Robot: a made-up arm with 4 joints. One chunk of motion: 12 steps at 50 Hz.
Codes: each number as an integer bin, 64 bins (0 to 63) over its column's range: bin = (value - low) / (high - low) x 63, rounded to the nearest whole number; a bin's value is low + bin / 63 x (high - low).
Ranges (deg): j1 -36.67..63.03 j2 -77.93..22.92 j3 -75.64..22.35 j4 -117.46..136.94
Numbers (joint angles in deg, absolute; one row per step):
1: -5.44 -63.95 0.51 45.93
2: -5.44 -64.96 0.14 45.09
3: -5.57 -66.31 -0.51 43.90
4: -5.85 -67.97 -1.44 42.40
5: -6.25 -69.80 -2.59 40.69
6: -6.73 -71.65 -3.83 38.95
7: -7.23 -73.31 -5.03 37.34
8: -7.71 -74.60 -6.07 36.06
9: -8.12 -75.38 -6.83 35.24
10: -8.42 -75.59 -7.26 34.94
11: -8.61 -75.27 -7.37 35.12
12: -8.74 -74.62 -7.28 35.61
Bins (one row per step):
1: 20 9 49 40
2: 20 8 49 40
3: 20 7 48 40
4: 19 6 48 40
5: 19 5 47 39
6: 19 4 46 39
7: 19 3 45 38
8: 18 2 45 38
9: 18 2 44 38
10: 18 1 44 38
11: 18 2 44 38
12: 18 2 44 38

